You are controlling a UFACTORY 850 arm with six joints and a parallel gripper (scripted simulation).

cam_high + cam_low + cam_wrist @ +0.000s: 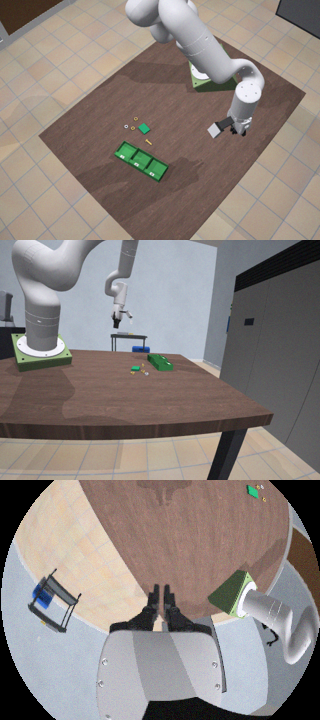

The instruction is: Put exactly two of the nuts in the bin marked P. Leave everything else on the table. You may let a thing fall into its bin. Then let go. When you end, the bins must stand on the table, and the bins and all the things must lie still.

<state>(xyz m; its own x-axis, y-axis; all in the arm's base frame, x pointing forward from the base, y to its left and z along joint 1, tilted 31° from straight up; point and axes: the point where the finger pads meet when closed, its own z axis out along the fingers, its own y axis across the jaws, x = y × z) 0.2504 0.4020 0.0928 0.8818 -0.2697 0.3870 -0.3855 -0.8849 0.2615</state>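
My hand is 290 mm short of the green three-compartment bin, 290 mm to the left of it and 200 mm above it. Also, from my hand: grey nut (190 mm ahead, 470 mm to the right, 220 mm below); green block (150 mm ahead, 390 mm to the right, 220 mm below); yellow bolt (190 mm ahead, 330 mm to the right, 220 mm below).
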